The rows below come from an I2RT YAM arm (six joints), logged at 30 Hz.
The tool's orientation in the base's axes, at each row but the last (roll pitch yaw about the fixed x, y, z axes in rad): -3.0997, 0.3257, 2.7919; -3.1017, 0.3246, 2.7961; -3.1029, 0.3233, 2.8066; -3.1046, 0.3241, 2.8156; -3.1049, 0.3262, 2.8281; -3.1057, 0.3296, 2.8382; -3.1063, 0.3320, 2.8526; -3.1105, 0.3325, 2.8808; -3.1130, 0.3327, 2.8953; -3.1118, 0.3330, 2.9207; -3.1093, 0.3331, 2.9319
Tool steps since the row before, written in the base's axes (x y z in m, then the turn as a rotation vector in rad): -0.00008, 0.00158, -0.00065, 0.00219, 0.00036, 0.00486; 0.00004, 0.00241, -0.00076, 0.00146, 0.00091, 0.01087; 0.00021, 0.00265, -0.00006, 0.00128, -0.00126, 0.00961; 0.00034, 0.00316, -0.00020, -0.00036, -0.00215, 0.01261; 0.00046, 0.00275, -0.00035, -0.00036, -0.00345, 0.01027; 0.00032, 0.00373, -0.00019, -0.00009, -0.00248, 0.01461; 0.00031, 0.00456, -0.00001, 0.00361, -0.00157, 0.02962; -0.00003, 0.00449, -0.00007, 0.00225, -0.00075, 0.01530; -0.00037, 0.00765, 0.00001, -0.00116, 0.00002, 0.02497; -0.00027, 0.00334, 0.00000, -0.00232, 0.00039, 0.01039; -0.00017, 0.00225, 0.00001, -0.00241, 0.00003, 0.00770
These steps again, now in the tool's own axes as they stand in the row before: 0.00079, 0.00147, 0.00036, -0.00339, 0.00092, -0.00403; 0.00098, 0.00230, 0.00038, -0.00448, 0.00095, -0.01001; 0.00066, 0.00256, -0.00026, -0.00459, -0.00110, -0.00856; 0.00072, 0.00310, -0.00014, -0.00435, -0.00259, -0.01176; 0.00050, 0.00276, 0.00010, -0.00397, -0.00374, -0.00937; 0.00083, 0.00365, -0.00021, -0.00535, -0.00288, -0.01352; 0.00095, 0.00445, -0.00047, -0.01335, -0.00142, -0.02670; 0.00114, 0.00432, -0.00046, -0.00723, -0.00057, -0.01368; 0.00210, 0.00730, -0.00095, -0.00709, -0.00095, -0.02395; 0.00094, 0.00319, -0.00042, -0.00118, -0.00044, -0.01058; 0.00060, 0.00216, -0.00029, -0.00028, -0.00073, -0.00803
